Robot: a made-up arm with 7 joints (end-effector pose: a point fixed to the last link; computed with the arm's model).
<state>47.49 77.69 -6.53 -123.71 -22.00 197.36 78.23</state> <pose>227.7 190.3 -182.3 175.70 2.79 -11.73</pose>
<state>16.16 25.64 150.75 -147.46 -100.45 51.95 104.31</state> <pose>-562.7 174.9 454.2 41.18 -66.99 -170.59</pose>
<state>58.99 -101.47 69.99 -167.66 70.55 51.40 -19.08</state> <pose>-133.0 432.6 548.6 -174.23 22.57 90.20</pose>
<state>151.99 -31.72 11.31 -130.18 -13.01 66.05 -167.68</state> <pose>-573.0 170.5 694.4 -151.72 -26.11 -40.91</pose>
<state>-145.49 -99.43 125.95 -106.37 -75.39 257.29 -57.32</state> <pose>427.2 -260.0 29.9 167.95 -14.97 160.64</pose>
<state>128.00 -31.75 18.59 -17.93 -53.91 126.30 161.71</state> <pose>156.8 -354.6 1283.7 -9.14 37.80 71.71</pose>
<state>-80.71 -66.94 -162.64 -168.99 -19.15 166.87 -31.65</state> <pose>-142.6 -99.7 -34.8 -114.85 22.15 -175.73</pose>
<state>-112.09 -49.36 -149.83 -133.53 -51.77 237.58 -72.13</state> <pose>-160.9 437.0 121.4 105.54 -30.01 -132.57</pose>
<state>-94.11 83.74 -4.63 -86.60 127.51 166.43 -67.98</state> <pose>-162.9 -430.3 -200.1 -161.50 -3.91 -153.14</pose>
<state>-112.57 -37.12 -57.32 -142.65 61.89 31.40 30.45</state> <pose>-523.9 -190.3 513.0 -58.77 35.24 -72.73</pose>
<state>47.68 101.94 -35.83 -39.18 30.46 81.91 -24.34</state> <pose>694.2 392.2 -99.5 -172.05 52.16 52.52</pose>
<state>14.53 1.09 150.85 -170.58 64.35 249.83 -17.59</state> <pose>-298.3 108.5 274.9 154.99 -72.41 130.15</pose>
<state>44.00 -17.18 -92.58 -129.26 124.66 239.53 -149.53</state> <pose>307.8 -429.7 454.2 151.72 -2.92 -45.33</pose>
